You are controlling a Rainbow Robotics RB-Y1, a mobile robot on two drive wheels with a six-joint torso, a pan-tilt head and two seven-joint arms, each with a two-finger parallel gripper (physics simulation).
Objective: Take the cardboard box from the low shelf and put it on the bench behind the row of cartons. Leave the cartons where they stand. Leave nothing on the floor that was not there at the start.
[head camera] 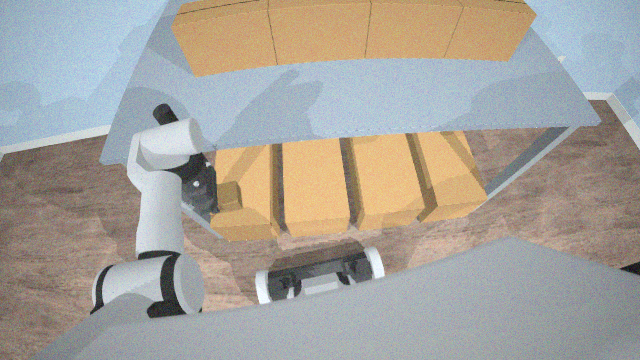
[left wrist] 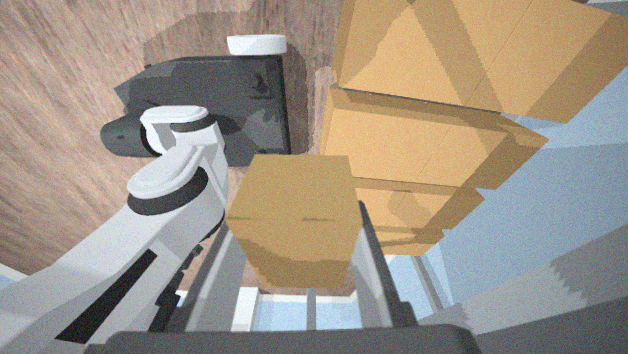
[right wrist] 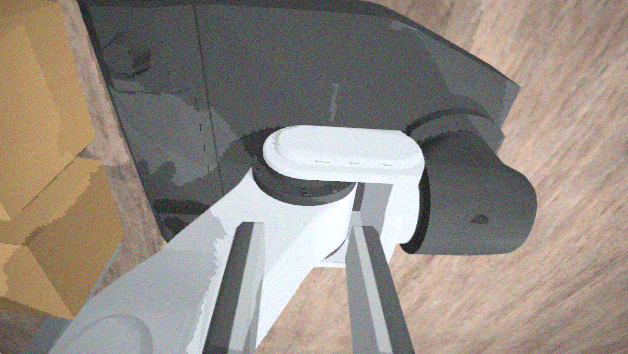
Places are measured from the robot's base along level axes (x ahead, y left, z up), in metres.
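Pixels of known places: left gripper, between the fingertips: point(head camera: 215, 199) point(left wrist: 299, 210); right gripper, between the fingertips: point(right wrist: 306, 241).
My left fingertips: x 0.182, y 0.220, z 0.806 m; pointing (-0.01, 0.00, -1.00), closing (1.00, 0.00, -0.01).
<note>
For each thing: its top centre in the pictures, then the offset to it from my left fingertips. "spot": a spot on its surface instead. Level surfaces: height alone.
- cardboard box, centre of its top: point(left wrist: 299, 266) point(head camera: 219, 194) 0.000 m ahead, 0.020 m right, 0.025 m up
- bench, height of its surface: 0.109 m up
- bench leg, a spot on its surface: point(head camera: 530, 162) spot: 0.029 m back, 1.143 m right, 0.197 m down
The cardboard box point(head camera: 229, 195) point(left wrist: 299, 200) is held between the fingers of my left gripper point(head camera: 216, 192) point(left wrist: 299, 210). In the head view it shows in front of the bench's near edge at the left, over the leftmost low carton. The bench point(head camera: 380, 95) has a grey-blue top. The row of cartons point(head camera: 320, 32) stands side by side on it towards the back; the surface behind them is hidden. My right gripper point(right wrist: 306, 241) is partly open with nothing between its fingers, and does not show in the head view. I cannot make out the low shelf.
Several long low cartons point(head camera: 315, 185) point(left wrist: 415, 145) lie below the bench top, with narrow gaps between them. My dark wheeled base point(head camera: 320, 275) point(left wrist: 215, 85) point(right wrist: 300, 60) is close to their near ends. A bench leg point(head camera: 530, 162) stands at the right.
</note>
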